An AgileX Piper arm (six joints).
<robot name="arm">
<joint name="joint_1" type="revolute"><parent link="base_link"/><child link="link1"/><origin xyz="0 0 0.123" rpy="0 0 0"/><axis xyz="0 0 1"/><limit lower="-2.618" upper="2.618"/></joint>
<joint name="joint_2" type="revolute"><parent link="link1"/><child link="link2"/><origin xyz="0 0 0" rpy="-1.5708 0 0"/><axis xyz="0 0 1"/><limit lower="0" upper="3.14"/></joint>
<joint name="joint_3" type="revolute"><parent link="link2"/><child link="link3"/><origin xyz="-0.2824 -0.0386 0" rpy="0 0 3.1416"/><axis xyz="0 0 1"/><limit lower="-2.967" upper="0"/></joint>
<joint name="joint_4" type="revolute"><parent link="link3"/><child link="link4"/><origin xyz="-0.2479 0.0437 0" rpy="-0.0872 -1.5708 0"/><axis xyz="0 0 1"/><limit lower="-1.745" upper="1.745"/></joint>
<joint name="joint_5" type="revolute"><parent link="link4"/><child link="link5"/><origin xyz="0 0 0" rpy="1.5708 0 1.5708"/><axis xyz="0 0 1"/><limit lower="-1.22" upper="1.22"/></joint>
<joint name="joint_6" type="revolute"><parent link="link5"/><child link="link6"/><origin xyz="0 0.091 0" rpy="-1.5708 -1.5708 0"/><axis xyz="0 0 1"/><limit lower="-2.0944" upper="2.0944"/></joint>
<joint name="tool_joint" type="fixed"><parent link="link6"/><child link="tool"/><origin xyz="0 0 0" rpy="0 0 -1.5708"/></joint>
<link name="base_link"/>
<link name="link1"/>
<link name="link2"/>
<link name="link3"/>
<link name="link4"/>
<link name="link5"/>
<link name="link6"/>
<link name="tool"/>
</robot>
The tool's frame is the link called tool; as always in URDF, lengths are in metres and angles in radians.
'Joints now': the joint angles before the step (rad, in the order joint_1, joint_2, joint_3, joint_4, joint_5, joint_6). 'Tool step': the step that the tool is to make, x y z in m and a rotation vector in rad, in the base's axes. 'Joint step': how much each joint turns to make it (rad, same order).
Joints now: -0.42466, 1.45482, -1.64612, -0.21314, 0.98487, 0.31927
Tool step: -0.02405, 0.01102, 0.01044, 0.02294, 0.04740, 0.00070
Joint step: 0.00002, -0.06110, 0.00000, 0.01527, 0.11131, -0.02715
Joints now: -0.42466, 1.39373, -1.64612, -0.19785, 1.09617, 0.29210
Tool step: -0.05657, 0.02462, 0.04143, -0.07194, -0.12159, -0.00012
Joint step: 0.00000, -0.17145, -0.00002, -0.00799, 0.02915, -0.01379
